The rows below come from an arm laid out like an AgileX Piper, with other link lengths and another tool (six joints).
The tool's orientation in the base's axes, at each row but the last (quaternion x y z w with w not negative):
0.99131 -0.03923 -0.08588 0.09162
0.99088 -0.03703 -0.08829 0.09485
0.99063 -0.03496 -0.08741 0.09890
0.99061 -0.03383 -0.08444 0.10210
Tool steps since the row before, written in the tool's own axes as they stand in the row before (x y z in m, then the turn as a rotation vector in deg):
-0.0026 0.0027 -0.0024 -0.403 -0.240 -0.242
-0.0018 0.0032 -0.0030 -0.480 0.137 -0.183
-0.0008 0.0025 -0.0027 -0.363 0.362 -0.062
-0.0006 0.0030 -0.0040 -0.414 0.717 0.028
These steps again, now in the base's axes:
-0.0023 -0.0020 0.0033 -0.338 0.315 0.255
-0.0014 -0.0024 0.0038 -0.446 -0.058 0.284
-0.0004 -0.0019 0.0032 -0.364 -0.311 0.193
0.0000 -0.0021 0.0046 -0.448 -0.671 0.189

